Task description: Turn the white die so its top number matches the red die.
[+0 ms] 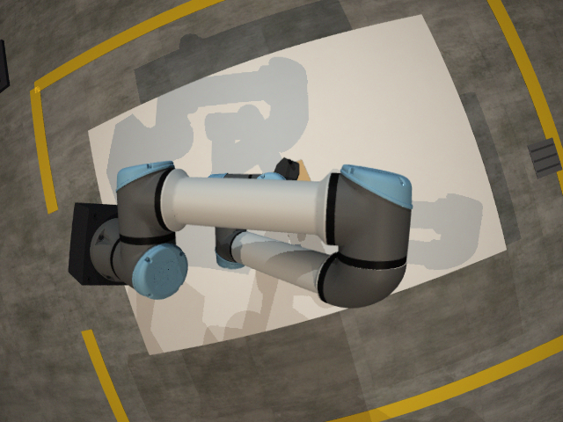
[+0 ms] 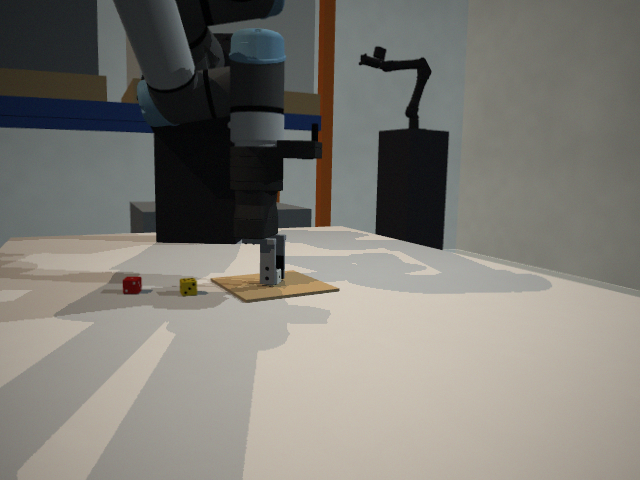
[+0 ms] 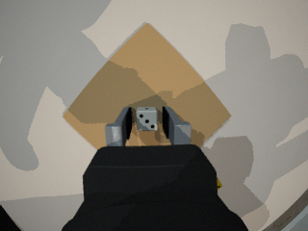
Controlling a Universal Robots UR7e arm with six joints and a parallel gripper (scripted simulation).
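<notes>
Right now the white die is 1 cm below my hand. The rest, counted from my hand: yellow die (12 cm to the right, 1 cm below); red die (19 cm to the right, 4 cm behind, 1 cm below); tan mat (2 cm below).
</notes>
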